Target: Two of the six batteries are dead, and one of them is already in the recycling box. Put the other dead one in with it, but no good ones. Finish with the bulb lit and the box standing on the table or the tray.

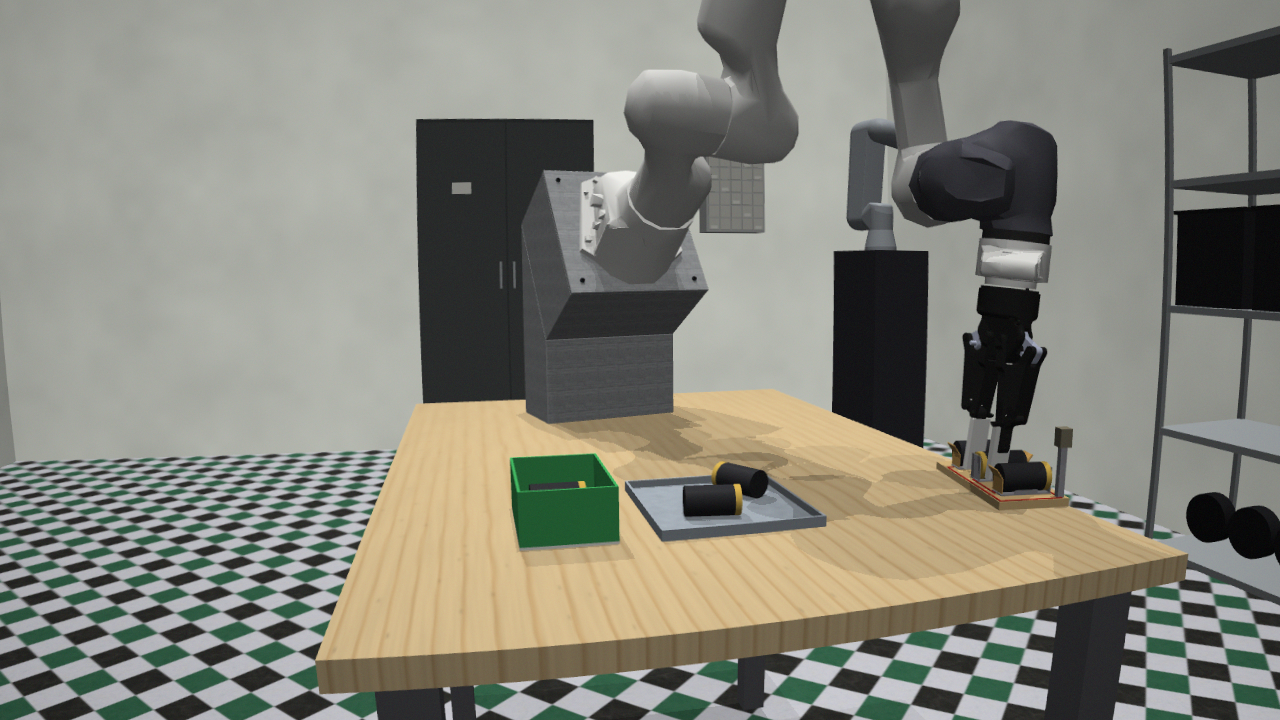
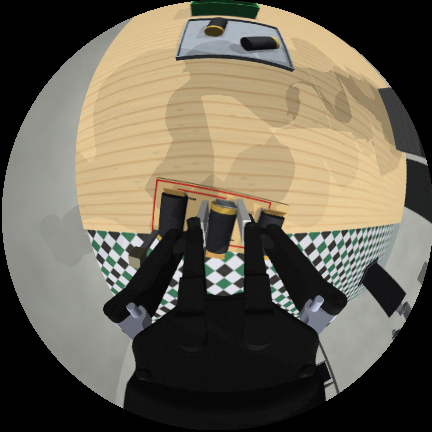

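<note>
My gripper (image 1: 985, 463) (image 2: 222, 208) points down over the wooden battery holder (image 1: 999, 503) (image 2: 260, 204), shut on the middle battery (image 2: 221, 229). That battery is black with a gold band and appears at holder level. Other batteries sit on either side: one (image 1: 1023, 476) (image 2: 172, 212) near the lamp post, one (image 1: 959, 450) (image 2: 272, 218) at the far end. The bulb block (image 1: 1062, 437) looks dull. The green box (image 1: 568, 519) (image 2: 225, 9) stands on the table with a battery (image 1: 556, 487) inside. Two batteries (image 1: 711, 499) (image 1: 741, 479) (image 2: 216, 26) (image 2: 259, 43) lie on the grey tray (image 1: 778, 512) (image 2: 200, 50).
The wooden table (image 1: 501, 608) (image 2: 135, 125) bears the box, tray and holder. The holder is near the table's right edge, and the tray lies between the box and holder. The robot's grey pedestal (image 1: 608, 371) stands at the back. A shelf rack (image 1: 1166, 223) stands off to the right.
</note>
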